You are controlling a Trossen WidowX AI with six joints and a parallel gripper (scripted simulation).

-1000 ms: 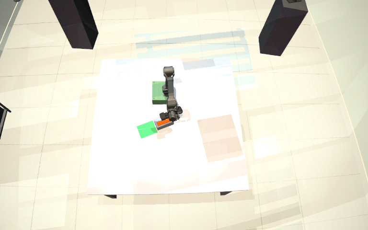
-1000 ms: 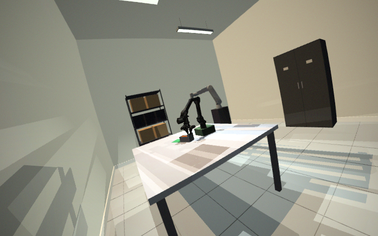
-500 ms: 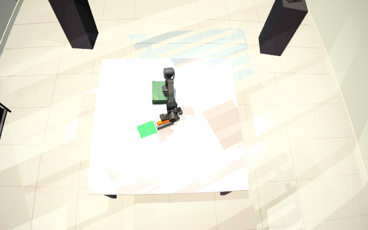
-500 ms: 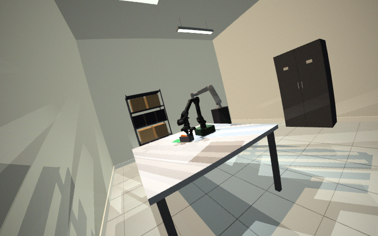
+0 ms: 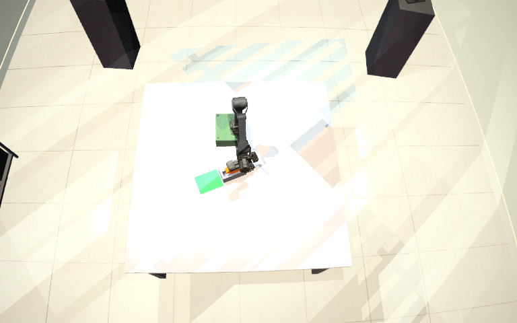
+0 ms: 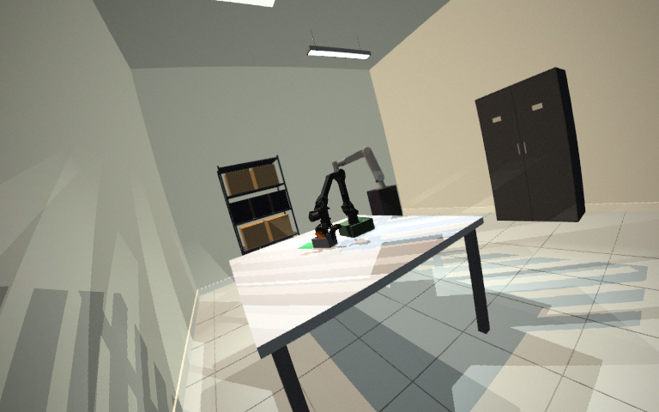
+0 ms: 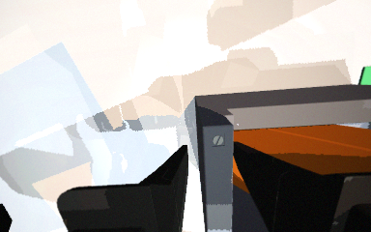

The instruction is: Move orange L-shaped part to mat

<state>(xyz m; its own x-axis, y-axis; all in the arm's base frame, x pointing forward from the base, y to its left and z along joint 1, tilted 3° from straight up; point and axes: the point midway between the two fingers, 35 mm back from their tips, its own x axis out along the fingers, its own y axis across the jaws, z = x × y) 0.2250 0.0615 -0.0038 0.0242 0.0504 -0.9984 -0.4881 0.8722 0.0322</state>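
My gripper tip is 50 mm to the left of the orange part, 20 mm short of it and 10 mm below it. From my gripper tip the other things lie so: green mat 200 mm to the right, 100 mm ahead, 50 mm below.
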